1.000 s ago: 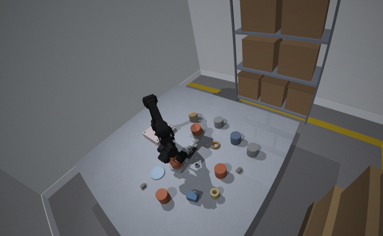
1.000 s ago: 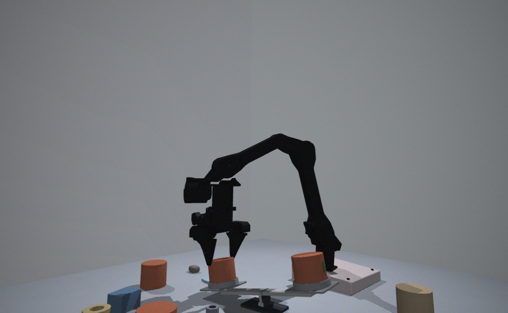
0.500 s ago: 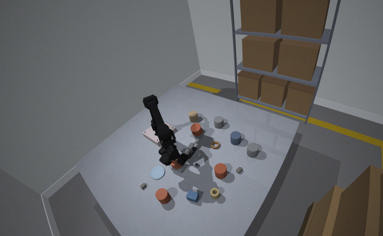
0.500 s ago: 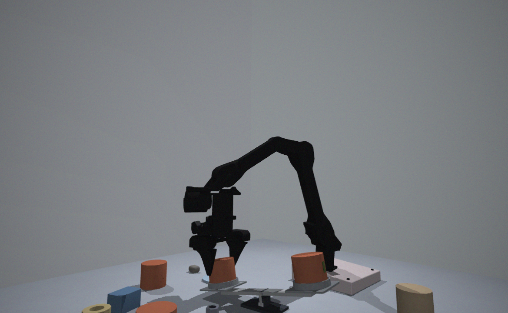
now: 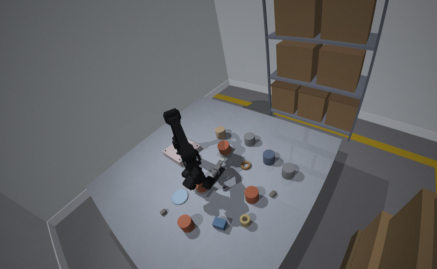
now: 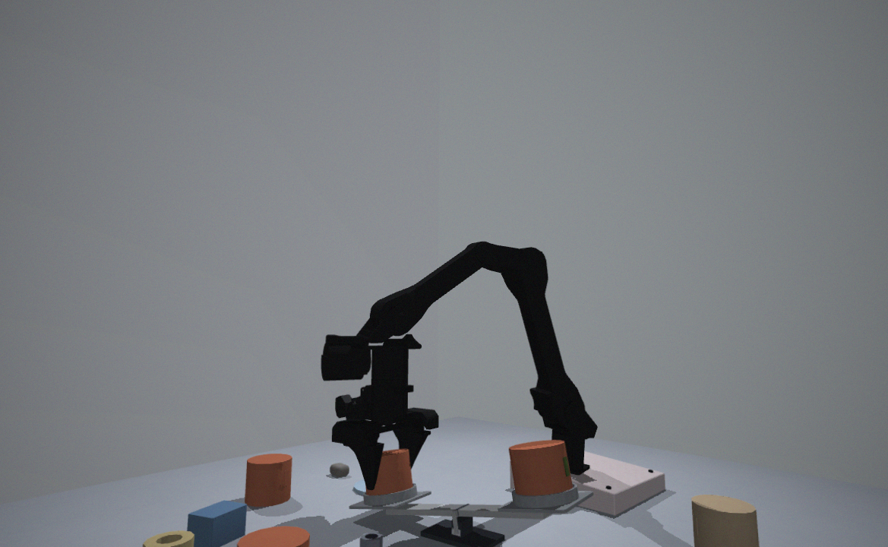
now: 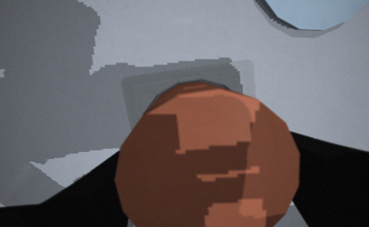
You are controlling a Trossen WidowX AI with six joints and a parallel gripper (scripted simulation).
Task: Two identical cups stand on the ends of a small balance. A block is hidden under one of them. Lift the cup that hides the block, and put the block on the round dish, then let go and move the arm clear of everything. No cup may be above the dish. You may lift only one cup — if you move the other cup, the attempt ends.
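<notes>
The pale blue round dish lies 110 mm behind my gripper tip, 90 mm to the right of it and 40 mm below it. Also, from my gripper tip: small balance (10 mm ahead, 140 mm to the left, 20 mm below); nut (110 mm ahead, 60 mm to the left, 40 mm below); grey block (10 mm below).
</notes>
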